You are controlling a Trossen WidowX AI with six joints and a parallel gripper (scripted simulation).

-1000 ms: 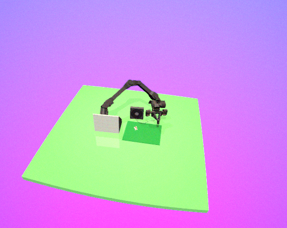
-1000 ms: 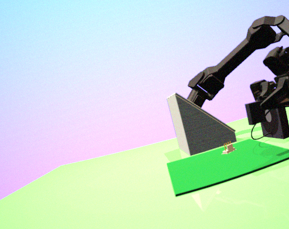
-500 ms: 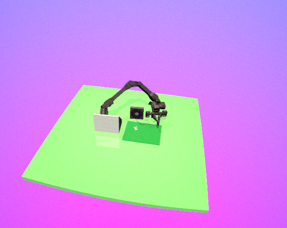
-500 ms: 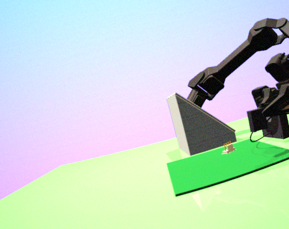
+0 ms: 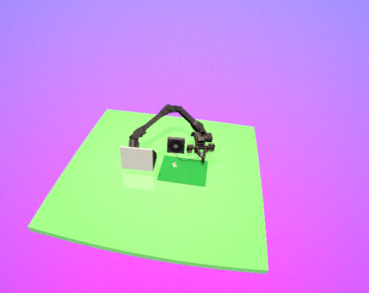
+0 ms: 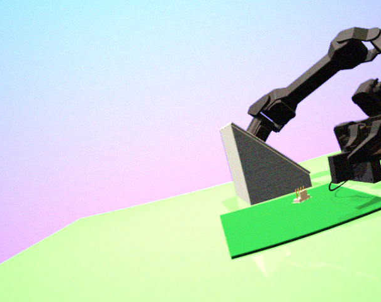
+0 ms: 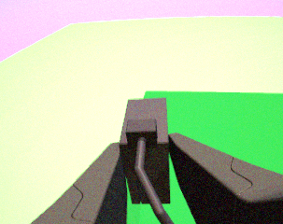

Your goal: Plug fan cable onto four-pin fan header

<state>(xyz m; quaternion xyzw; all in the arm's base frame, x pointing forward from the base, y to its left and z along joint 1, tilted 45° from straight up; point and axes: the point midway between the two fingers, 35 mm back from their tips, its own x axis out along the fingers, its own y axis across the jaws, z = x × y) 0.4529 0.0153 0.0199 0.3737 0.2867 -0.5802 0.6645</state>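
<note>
My gripper tip is 130 mm past the dark green board, 90 mm above it and 40 mm to the left of it. Round my gripper tip: black fan: 180 mm behind, 140 mm to the left, 20 mm below; then dark fan plug: 10 mm to the right, 10 mm below.
</note>
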